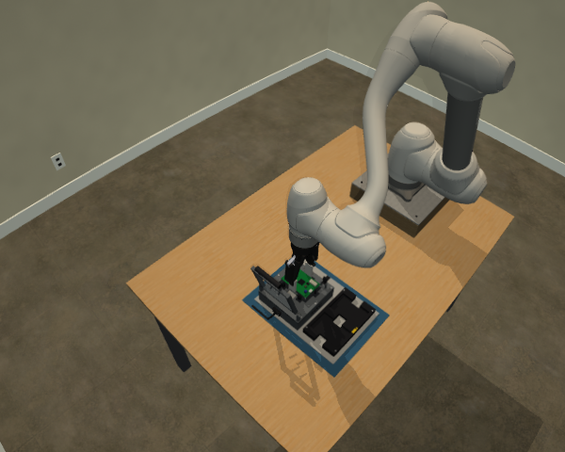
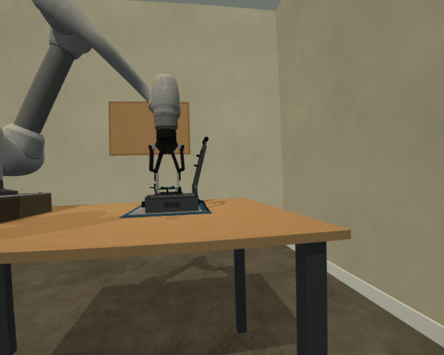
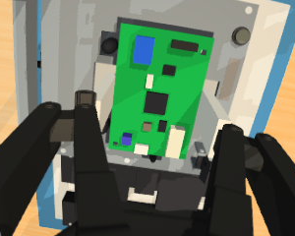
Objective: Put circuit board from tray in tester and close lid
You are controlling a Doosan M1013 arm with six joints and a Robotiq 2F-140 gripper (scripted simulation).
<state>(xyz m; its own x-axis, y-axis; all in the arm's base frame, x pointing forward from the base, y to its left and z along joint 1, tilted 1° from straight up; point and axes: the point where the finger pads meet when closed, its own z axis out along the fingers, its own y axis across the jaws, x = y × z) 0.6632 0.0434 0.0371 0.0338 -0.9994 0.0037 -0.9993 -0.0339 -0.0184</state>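
My gripper is now 2 cm above the green circuit board. From my hand the other things lie so: tester 4 cm to the left, 3 cm ahead, 1 cm above; latch hook 6 cm to the left, 6 cm behind, 2 cm below; tester lid 13 cm ahead, 8 cm above.
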